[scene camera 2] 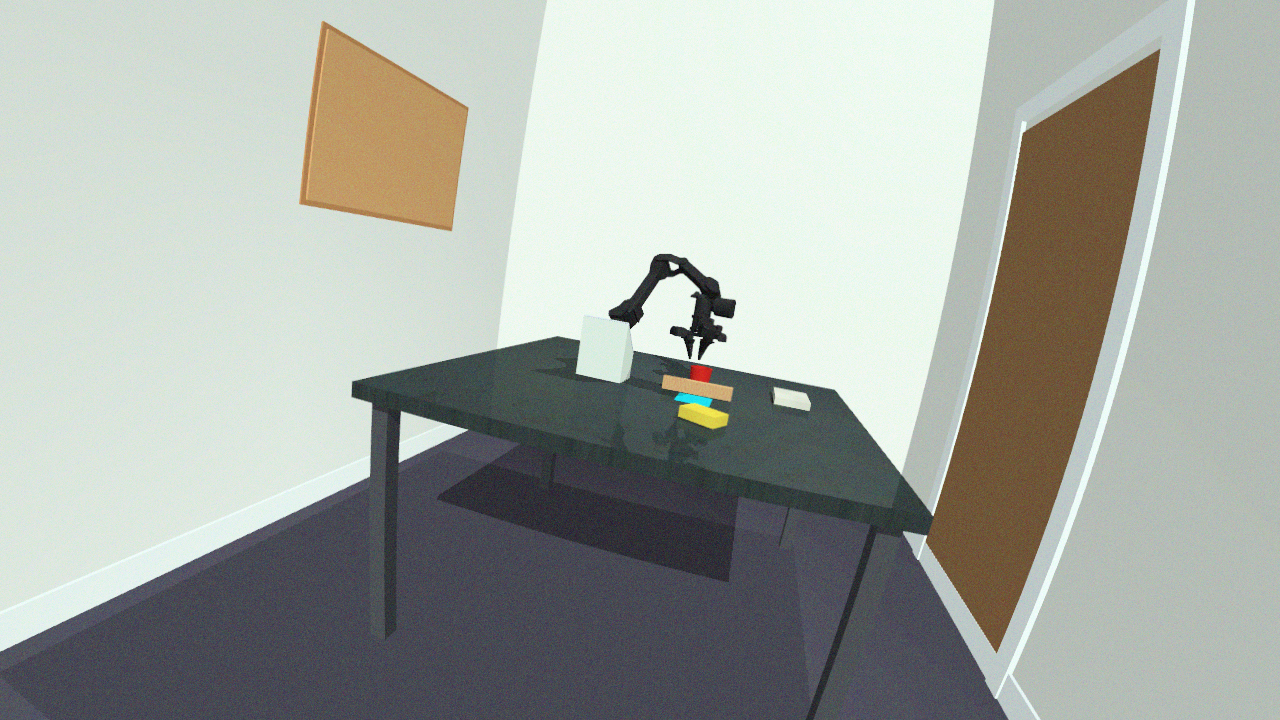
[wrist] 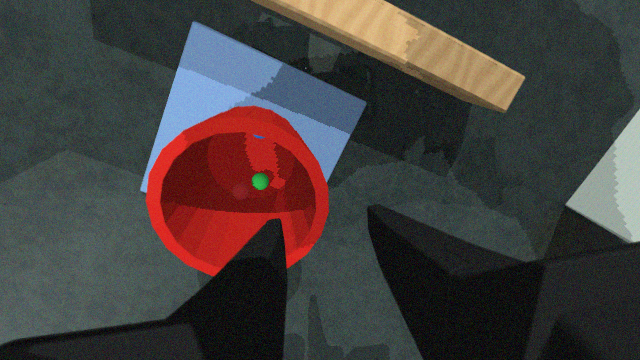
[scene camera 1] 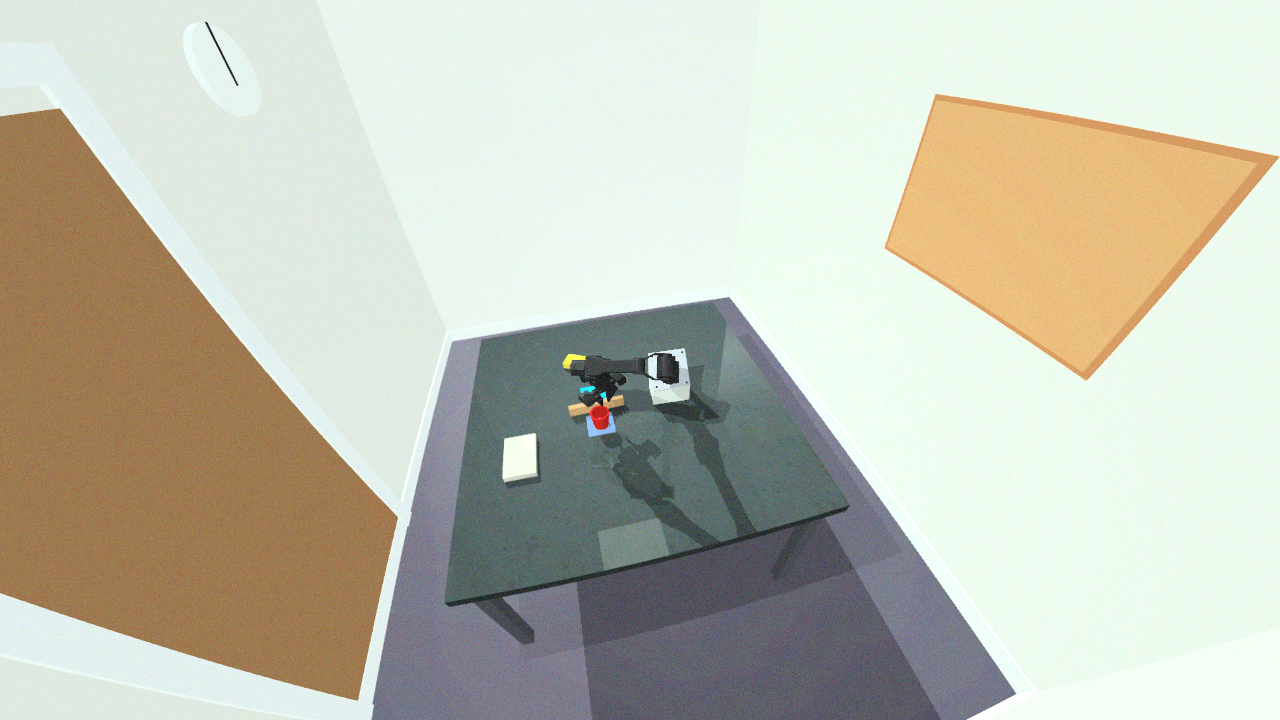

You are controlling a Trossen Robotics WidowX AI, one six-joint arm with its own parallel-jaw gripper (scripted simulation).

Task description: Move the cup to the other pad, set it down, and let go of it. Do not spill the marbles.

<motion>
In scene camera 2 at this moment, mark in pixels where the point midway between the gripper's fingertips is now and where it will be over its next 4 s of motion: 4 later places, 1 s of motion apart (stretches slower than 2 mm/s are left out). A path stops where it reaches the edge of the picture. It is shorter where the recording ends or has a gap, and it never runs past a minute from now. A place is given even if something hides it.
The gripper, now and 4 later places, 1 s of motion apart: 694, 359; 692, 372; 691, 376; 693, 358; 691, 360
</motion>
